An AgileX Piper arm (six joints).
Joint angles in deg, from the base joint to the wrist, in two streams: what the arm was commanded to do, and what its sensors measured. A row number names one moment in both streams.
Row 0, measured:
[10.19 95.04 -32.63 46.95 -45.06 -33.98]
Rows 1 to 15, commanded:
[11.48 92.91 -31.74 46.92 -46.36 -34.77]
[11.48 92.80 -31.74 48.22 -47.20 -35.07]
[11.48 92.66 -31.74 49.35 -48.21 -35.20]
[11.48 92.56 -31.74 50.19 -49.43 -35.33]
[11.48 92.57 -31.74 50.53 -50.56 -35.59]
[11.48 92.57 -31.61 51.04 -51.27 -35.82]
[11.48 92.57 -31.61 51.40 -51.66 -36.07]
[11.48 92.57 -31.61 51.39 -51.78 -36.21]
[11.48 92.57 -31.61 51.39 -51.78 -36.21]
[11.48 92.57 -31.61 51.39 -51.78 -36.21]
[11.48 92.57 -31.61 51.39 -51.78 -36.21]
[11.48 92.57 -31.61 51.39 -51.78 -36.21]
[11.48 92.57 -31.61 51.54 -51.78 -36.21]
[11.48 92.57 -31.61 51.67 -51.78 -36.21]
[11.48 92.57 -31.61 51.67 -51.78 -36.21]
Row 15, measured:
[11.37 93.23 -31.90 51.30 -50.91 -35.80]
